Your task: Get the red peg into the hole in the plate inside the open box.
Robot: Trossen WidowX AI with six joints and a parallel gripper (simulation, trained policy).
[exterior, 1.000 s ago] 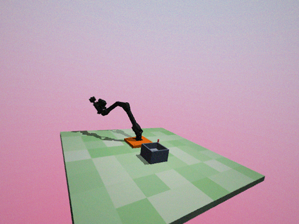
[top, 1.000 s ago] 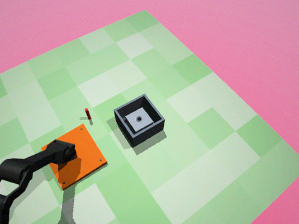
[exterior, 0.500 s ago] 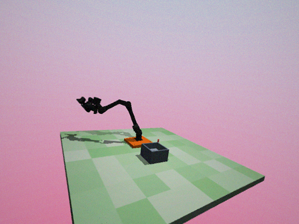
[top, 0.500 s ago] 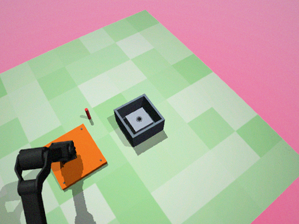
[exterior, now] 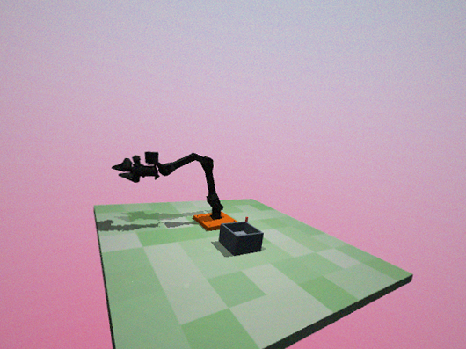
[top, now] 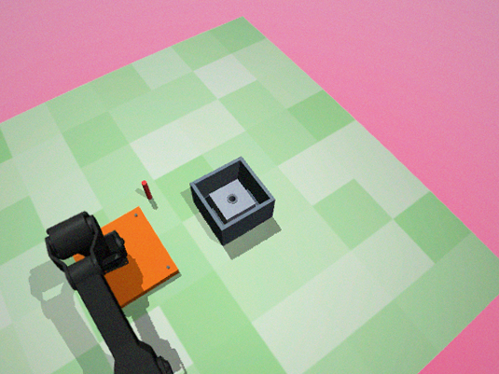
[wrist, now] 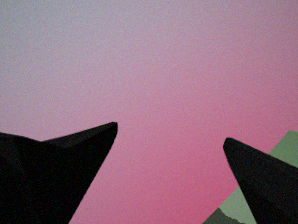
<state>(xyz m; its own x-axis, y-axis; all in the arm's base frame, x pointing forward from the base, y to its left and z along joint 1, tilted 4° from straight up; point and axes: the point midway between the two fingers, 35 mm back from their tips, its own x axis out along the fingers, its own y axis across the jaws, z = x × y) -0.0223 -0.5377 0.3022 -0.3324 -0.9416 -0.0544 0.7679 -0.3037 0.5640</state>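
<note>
My gripper tip is 18 cm short of the red peg, 73 cm to the right of it and 25 cm above it. Also, from my gripper tip: dark box: 38 cm ahead, 59 cm to the left, 26 cm below; grey plate: 38 cm ahead, 59 cm to the left, 24 cm below.
</note>
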